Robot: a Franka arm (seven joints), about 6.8 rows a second.
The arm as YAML. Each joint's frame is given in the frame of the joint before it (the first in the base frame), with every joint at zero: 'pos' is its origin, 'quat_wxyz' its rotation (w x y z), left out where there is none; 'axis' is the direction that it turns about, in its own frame. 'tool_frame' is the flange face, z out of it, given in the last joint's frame.
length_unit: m
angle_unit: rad
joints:
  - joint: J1
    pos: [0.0, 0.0, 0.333]
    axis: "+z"
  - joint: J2
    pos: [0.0, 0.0, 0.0]
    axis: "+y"
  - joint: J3
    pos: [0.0, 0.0, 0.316]
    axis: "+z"
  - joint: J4
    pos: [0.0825, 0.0, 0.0]
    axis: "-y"
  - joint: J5
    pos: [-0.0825, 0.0, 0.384]
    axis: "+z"
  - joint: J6
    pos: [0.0, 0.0, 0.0]
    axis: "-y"
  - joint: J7
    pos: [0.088, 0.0, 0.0]
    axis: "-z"
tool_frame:
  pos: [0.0, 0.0, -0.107]
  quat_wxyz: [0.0, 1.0, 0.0, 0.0]
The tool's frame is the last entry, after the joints.
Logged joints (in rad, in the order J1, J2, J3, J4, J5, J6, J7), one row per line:
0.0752 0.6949 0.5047 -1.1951 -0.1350 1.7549 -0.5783
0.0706 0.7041 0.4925 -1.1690 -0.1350 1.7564 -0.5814
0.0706 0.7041 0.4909 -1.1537 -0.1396 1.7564 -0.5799
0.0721 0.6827 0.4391 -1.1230 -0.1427 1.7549 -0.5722
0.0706 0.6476 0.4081 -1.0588 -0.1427 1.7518 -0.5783
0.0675 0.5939 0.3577 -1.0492 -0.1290 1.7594 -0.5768
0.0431 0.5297 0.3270 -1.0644 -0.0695 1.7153 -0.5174
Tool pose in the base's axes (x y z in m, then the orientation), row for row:
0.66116 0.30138 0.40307 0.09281 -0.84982 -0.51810 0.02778
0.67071 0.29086 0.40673 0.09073 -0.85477 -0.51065 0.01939
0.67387 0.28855 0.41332 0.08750 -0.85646 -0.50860 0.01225
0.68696 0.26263 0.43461 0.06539 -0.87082 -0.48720 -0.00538
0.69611 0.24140 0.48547 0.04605 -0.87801 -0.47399 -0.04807
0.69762 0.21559 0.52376 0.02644 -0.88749 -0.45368 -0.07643
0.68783 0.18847 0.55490 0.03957 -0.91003 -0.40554 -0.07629
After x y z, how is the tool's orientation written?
As a quaternion, w x y z.
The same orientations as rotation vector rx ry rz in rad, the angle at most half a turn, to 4 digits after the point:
-2.5227 -1.5380 0.0825
-2.5405 -1.5177 0.0576
-2.5504 -1.5145 0.0365
-2.6274 -1.4700 -0.0162
-2.6803 -1.4469 -0.1467
-2.7421 -1.4018 -0.2362
-2.7891 -1.2429 -0.2338

